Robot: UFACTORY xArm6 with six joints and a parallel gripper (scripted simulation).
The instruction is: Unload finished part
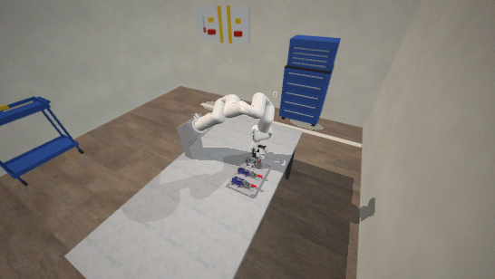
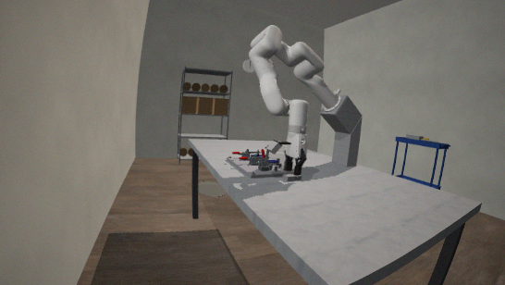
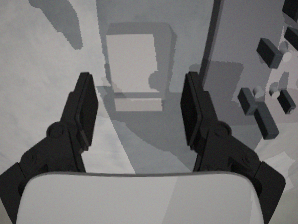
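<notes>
Right now my hand is 3 cm above the finished grey part and 1 cm past it. From my hand the other things lie so: grey fixture plate 22 cm to the right, 8 cm ahead, 4 cm below.
</notes>
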